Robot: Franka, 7 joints.
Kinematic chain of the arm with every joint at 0, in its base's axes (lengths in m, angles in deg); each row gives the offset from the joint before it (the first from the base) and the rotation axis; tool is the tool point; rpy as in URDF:
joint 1: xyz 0 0 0.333 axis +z
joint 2: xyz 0 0 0 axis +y
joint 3: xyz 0 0 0.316 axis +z
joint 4: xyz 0.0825 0 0 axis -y
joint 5: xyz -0.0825 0 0.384 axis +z
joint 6: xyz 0 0 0 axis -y
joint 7: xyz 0.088 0 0 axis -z
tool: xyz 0 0 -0.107 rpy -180 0 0
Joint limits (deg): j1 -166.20..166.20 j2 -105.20..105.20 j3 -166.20..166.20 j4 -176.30..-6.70 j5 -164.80..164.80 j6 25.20..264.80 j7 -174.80..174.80
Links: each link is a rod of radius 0.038 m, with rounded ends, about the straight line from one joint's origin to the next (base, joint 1, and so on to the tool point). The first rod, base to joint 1, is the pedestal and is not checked.
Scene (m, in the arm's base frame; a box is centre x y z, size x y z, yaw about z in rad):
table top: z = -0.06
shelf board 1: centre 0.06 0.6 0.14 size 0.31 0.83 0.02 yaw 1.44
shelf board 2: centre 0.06 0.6 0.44 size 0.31 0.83 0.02 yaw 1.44
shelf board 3: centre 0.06 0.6 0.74 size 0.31 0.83 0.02 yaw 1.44
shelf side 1: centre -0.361 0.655 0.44 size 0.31 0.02 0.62 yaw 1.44
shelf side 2: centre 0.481 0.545 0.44 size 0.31 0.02 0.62 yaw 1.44
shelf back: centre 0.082 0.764 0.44 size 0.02 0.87 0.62 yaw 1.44
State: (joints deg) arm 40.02 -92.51 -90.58 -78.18 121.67 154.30 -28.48
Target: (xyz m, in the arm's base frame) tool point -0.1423 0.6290 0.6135
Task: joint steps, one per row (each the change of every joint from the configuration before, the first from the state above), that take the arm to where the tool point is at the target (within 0.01 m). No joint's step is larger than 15 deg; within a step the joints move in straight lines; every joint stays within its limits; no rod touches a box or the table.
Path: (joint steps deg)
1: 13.87 9.21 10.73 -10.60 -1.45 1.10 -8.68
2: 13.87 9.21 10.73 -10.60 -1.45 1.11 -8.68
3: 13.87 9.20 10.73 -10.60 -1.45 1.10 -8.68
4: 13.88 9.21 10.73 -10.60 -1.45 1.11 -8.68
5: 13.87 9.21 10.73 -10.60 -1.44 1.10 -8.68
6: 13.87 9.21 10.73 -10.60 -1.45 1.11 -8.68
7: -1.57 10.92 2.76 11.57 2.14 -5.28 13.02
8: -1.57 10.93 2.75 11.56 2.15 -5.27 13.02
9: -1.57 10.93 2.76 11.57 2.14 -5.28 13.02
10: -1.57 10.92 2.75 11.57 2.15 -5.27 13.02

